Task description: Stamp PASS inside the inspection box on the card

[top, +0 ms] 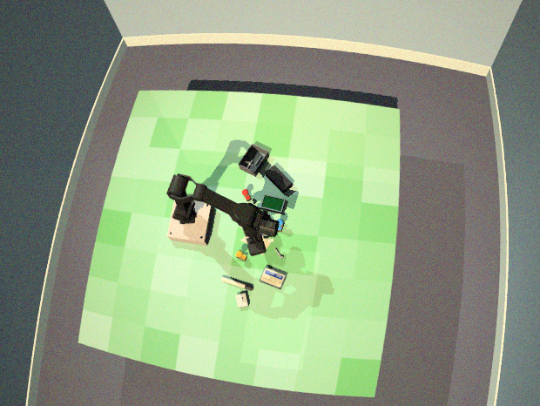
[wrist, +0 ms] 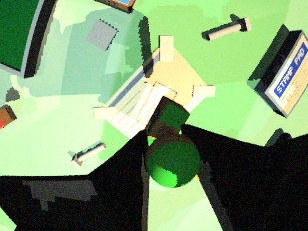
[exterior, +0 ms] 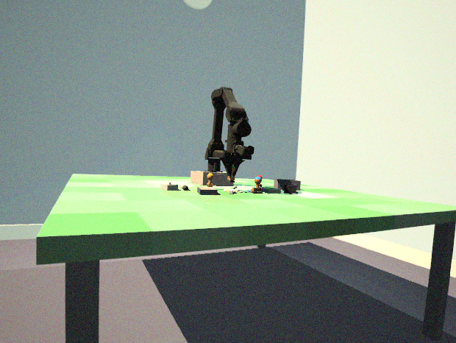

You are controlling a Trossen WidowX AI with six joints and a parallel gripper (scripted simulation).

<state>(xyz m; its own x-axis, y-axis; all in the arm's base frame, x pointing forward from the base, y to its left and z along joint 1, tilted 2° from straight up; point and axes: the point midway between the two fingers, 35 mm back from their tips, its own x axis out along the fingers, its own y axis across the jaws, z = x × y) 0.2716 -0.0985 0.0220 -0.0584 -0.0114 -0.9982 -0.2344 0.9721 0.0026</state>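
Right now the cream card is 1 cm ahead of my gripper tip and 6 cm below it. Round my gripper tip: blue stamp: 10 cm ahead, 5 cm to the left, 4 cm below; then orange stamp: 6 cm behind, 6 cm to the right, 4 cm below; then green-knobbed stamp: right at my gripper tip.
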